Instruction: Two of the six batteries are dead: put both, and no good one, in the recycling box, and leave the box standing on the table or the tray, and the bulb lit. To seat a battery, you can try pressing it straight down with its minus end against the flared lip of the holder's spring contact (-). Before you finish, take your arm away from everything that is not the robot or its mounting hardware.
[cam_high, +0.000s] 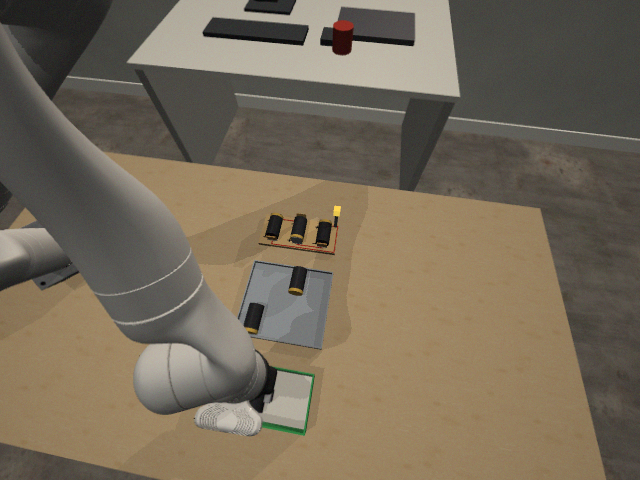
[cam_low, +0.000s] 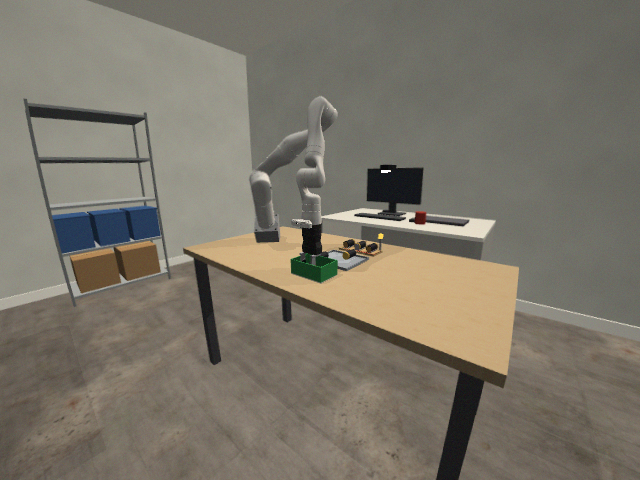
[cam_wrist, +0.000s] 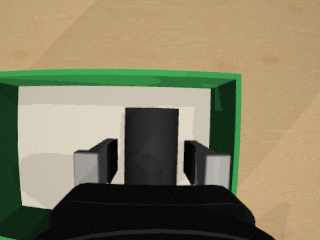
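My gripper is now 3 cm short of the green recycling box and 1 cm above it. Round my hand: grey tray: 19 cm to the left, 2 cm below, 1 cm ahead.
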